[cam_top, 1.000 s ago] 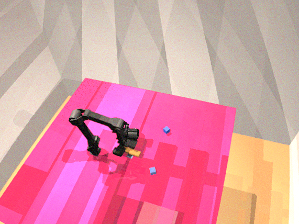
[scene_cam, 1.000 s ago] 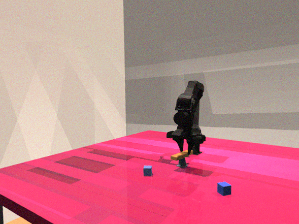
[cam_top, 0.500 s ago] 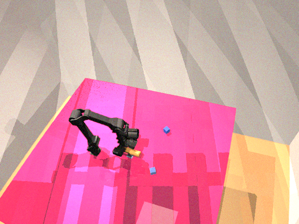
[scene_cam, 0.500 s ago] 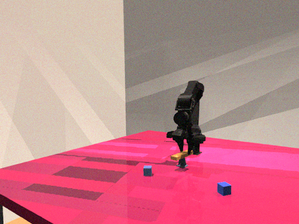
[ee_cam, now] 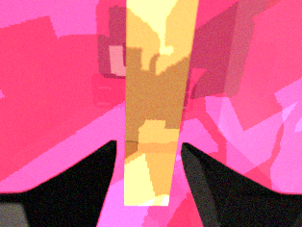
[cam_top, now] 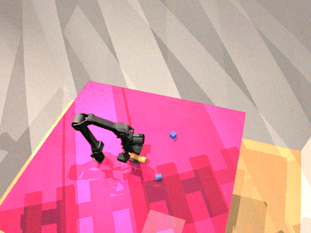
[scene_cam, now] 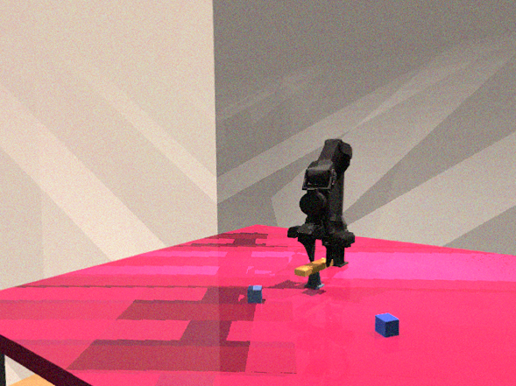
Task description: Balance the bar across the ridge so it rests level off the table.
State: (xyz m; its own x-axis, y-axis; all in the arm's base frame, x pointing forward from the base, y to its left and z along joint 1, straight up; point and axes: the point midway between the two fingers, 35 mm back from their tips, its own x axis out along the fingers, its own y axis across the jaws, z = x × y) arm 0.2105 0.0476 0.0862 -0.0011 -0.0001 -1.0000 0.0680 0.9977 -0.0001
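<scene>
Right now the yellow bar is 3 cm ahead of my gripper tip. Also, from my gripper tip: dark blue cube: 20 cm ahead, 25 cm to the left, 4 cm below; then light blue cube: 21 cm ahead, 7 cm to the right, 4 cm below.
</scene>
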